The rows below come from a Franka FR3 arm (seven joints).
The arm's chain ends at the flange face. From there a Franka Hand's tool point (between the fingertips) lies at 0.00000 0.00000 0.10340 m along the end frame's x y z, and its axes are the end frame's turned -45 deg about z.
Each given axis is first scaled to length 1.
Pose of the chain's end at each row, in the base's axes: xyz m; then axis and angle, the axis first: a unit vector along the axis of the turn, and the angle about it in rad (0 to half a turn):
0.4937 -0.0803 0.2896 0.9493 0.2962 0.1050 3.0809
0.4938 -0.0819 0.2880 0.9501 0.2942 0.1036 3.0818
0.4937 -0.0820 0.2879 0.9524 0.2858 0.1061 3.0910
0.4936 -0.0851 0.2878 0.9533 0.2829 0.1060 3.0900
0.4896 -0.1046 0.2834 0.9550 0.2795 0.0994 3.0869
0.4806 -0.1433 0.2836 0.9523 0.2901 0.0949 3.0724
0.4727 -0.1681 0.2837 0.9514 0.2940 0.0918 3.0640
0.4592 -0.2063 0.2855 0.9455 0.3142 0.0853 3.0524
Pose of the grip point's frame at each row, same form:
0.5162 -0.0798 0.1887 0.7651 0.6381 0.0856 3.0051
0.5160 -0.0815 0.1870 0.7666 0.6366 0.0844 3.0070
0.5161 -0.0807 0.1870 0.7719 0.6296 0.0885 3.0136
0.5160 -0.0840 0.1869 0.7738 0.6273 0.0882 3.0127
0.5108 -0.1043 0.1822 0.7766 0.6247 0.0815 3.0149
0.5013 -0.1444 0.1823 0.7701 0.6335 0.0746 3.0050
0.4931 -0.1702 0.1824 0.7678 0.6368 0.0701 2.9996
0.4787 -0.2095 0.1840 0.7546 0.6533 0.0618 2.9939

